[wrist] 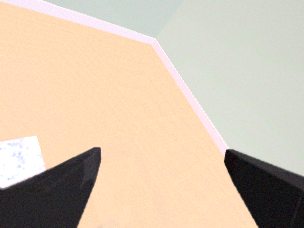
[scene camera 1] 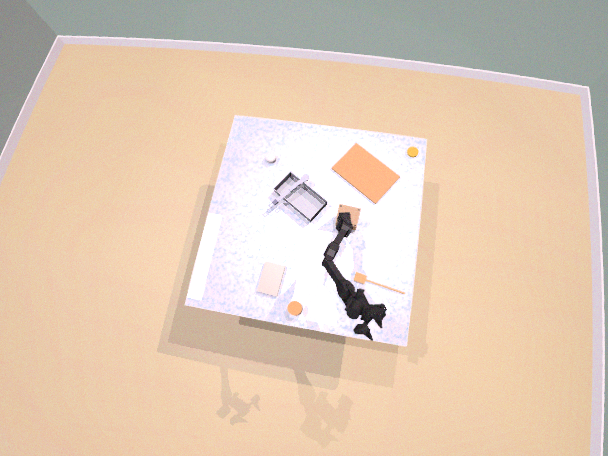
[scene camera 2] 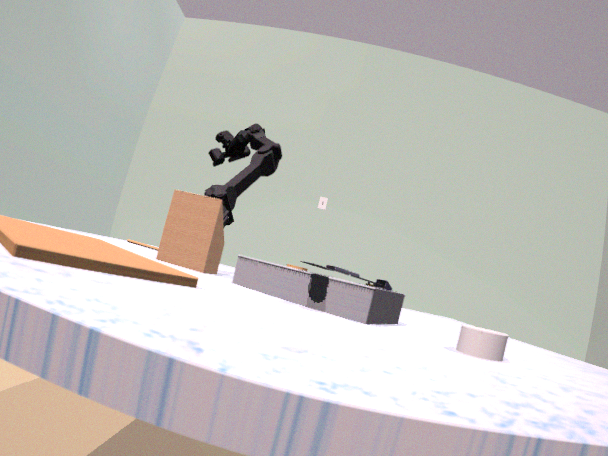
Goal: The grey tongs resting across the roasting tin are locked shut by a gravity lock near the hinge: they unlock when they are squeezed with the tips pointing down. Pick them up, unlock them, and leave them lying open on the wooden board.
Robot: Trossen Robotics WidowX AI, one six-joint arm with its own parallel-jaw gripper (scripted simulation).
Scene:
same spot on grey roasting tin: [scene camera 2: 356,302] = [scene camera 1: 293,175]

